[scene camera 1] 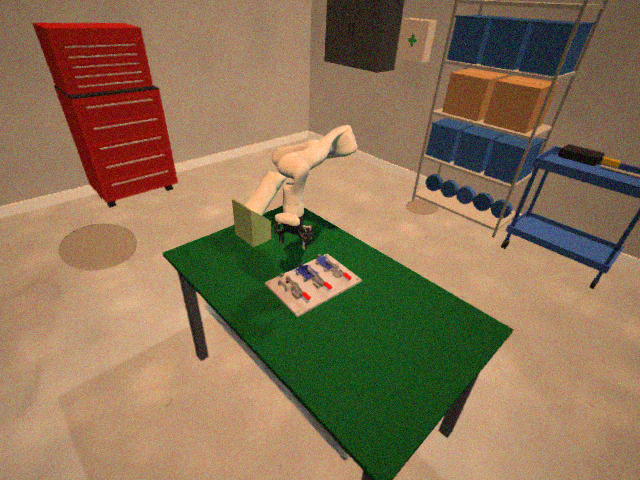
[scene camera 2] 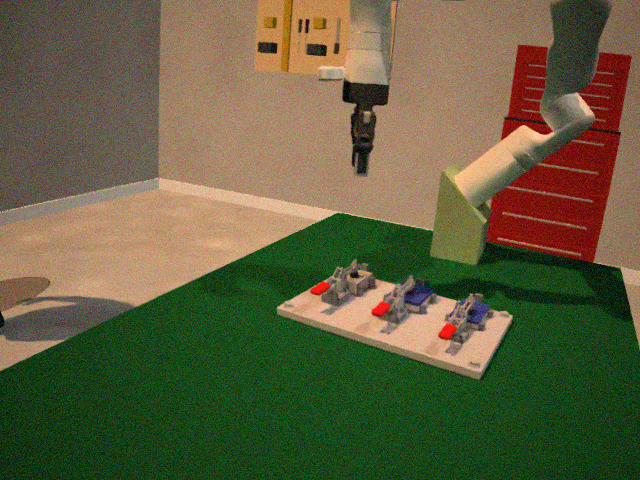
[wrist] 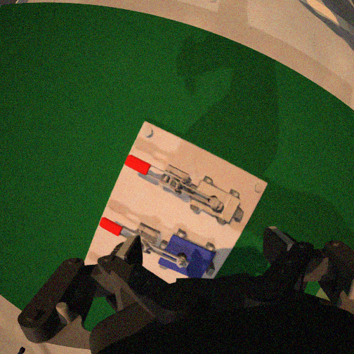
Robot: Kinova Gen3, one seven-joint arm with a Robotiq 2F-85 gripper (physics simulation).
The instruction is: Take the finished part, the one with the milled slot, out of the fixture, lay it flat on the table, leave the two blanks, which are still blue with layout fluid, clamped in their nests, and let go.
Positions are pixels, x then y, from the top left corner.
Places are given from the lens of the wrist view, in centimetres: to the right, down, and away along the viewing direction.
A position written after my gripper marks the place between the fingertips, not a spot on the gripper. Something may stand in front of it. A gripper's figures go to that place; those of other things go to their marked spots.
my gripper (wrist: pixel 203 245): 2, 5, 15
finished part (wrist: pixel 230 202): 8, 4, 35
blue blank (wrist: pixel 199 257): 4, 14, 36
